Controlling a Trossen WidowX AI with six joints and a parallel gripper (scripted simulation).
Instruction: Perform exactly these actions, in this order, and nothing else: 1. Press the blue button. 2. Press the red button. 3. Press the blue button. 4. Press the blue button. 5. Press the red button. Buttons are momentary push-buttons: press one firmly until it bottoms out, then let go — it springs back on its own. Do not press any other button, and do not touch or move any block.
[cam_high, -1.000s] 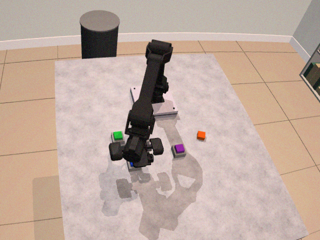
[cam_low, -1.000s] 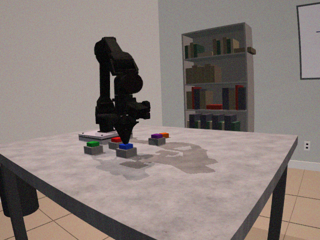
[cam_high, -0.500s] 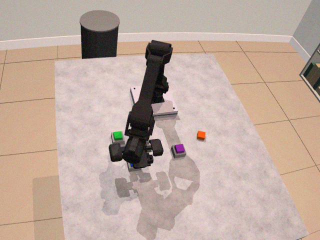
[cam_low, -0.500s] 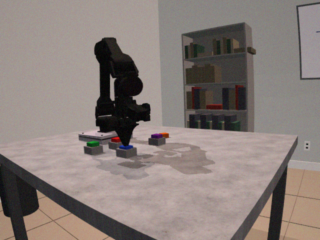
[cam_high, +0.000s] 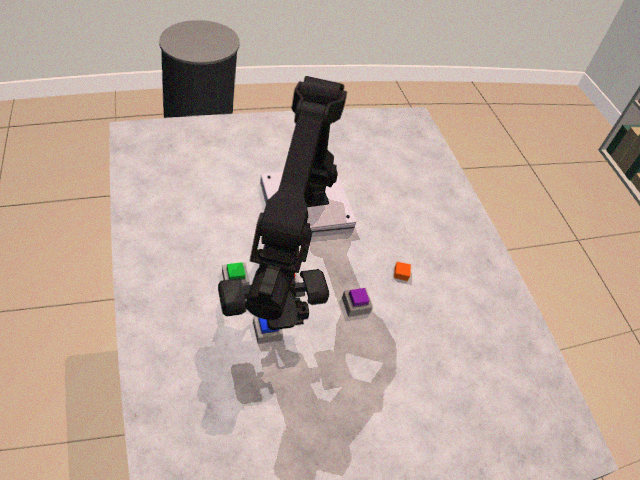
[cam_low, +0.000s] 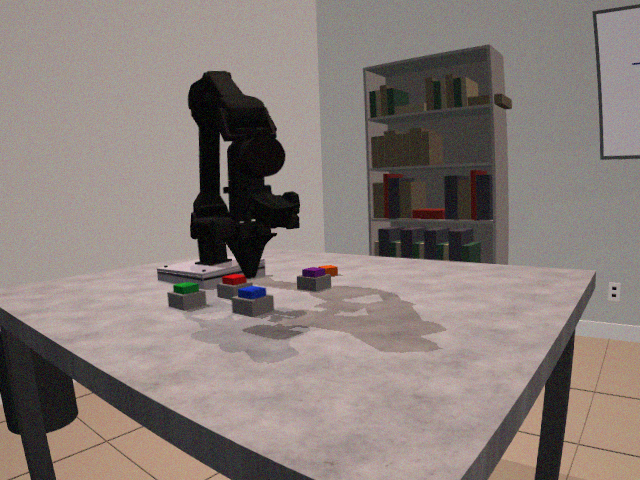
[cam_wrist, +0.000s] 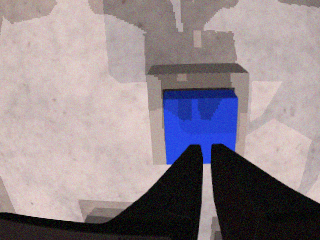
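The blue button is 2 cm below my gripper tip. Also, from my gripper tip: green button (13 cm behind, 4 cm to the right, 2 cm below); purple button (19 cm to the left, 2 cm below, 2 cm behind); red button (11 cm behind, 6 cm to the left, 2 cm below).
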